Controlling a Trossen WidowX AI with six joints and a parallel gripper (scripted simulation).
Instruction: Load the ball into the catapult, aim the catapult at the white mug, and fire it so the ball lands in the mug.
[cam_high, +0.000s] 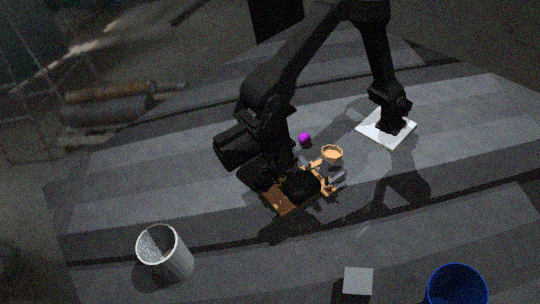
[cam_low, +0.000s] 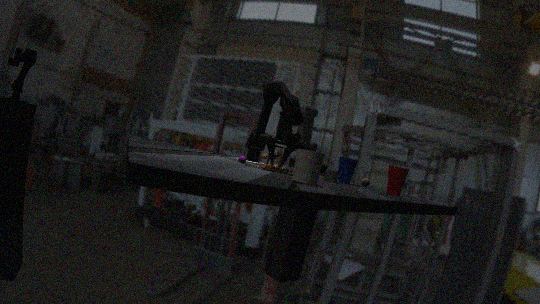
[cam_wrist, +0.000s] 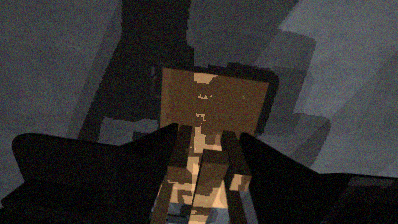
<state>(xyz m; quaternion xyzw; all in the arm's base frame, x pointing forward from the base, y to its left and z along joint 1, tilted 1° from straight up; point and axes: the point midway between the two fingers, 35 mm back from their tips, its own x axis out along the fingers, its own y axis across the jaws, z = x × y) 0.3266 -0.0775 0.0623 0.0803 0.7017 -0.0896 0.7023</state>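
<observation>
My gripper tip is now 150 mm past the purple ball, 70 mm to the left of it and 20 mm above it. Round my gripper tip: white mug 270 mm ahead, 80 mm to the right; wooden catapult 60 mm behind, 40 mm to the left, 20 mm above; grey block 240 mm to the left, 80 mm ahead, 10 mm below.
</observation>
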